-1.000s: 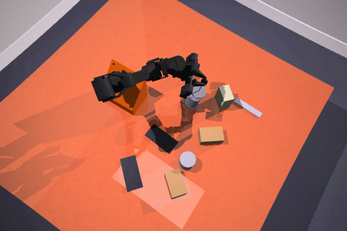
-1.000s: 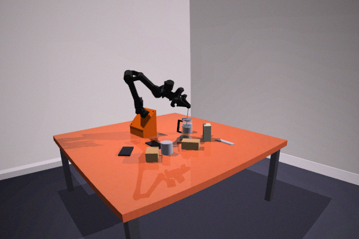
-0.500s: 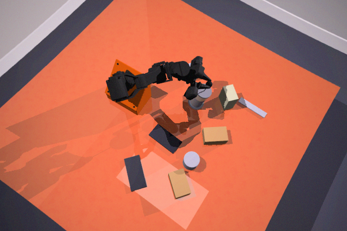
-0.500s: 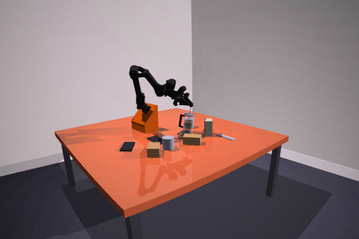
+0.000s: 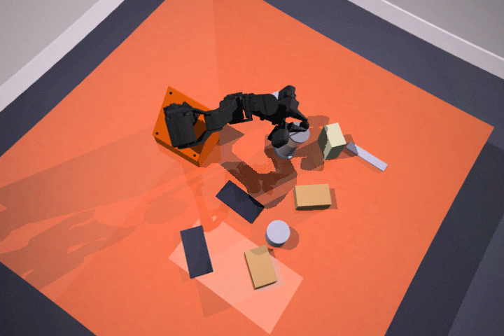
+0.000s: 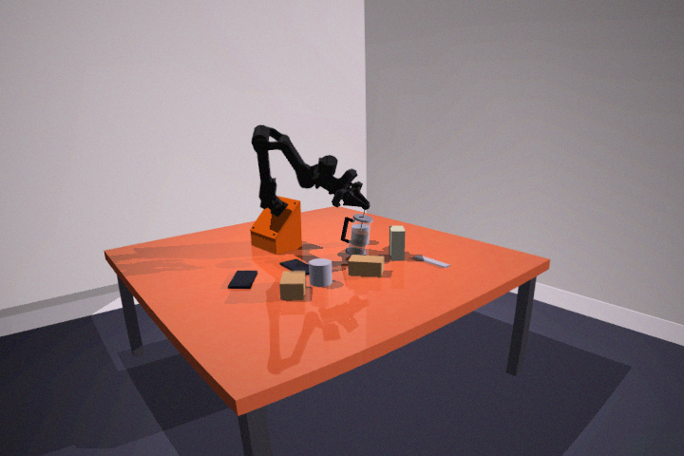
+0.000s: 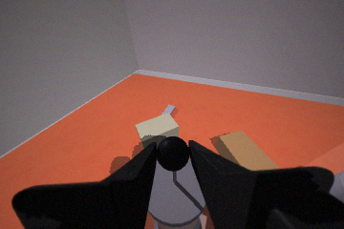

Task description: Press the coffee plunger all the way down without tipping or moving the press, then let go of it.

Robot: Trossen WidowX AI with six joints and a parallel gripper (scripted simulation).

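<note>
My gripper tip is 40 mm past the coffee press, 20 mm to the left of it and 90 mm above it. From my gripper tip the other things lie so: pale upright block (80 mm ahead, 80 mm to the left, 140 mm below); grey flat bar (200 mm ahead, 130 mm to the left, 190 mm below).
</note>
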